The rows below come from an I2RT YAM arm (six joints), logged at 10 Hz.
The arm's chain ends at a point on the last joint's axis. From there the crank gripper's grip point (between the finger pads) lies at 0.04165 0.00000 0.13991 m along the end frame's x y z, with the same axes.
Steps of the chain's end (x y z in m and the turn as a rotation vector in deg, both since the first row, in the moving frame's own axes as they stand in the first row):
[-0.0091, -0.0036, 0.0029, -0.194, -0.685, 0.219]
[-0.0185, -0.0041, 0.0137, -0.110, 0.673, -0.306]
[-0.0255, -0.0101, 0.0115, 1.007, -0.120, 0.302]
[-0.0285, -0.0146, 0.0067, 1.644, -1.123, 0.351]
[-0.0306, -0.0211, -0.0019, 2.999, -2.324, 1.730]
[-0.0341, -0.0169, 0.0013, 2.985, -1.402, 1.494]
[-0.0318, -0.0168, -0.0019, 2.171, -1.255, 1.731]
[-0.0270, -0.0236, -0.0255, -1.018, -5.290, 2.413]
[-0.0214, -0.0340, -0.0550, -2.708, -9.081, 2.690]
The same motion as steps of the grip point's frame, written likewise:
[-0.0108, -0.0030, 0.0034, -0.194, -0.685, 0.219]
[-0.0169, -0.0041, 0.0132, -0.110, 0.673, -0.306]
[-0.0258, -0.0123, 0.0116, 1.007, -0.120, 0.302]
[-0.0312, -0.0184, 0.0074, 1.644, -1.123, 0.351]
[-0.0362, -0.0273, -0.0005, 2.999, -2.324, 1.730]
[-0.0375, -0.0232, 0.0021, 2.985, -1.402, 1.494]
[-0.0348, -0.0209, -0.0011, 2.171, -1.255, 1.731]
[-0.0402, -0.0196, -0.0223, -1.018, -5.290, 2.413]
[-0.0442, -0.0258, -0.0504, -2.708, -9.081, 2.690]

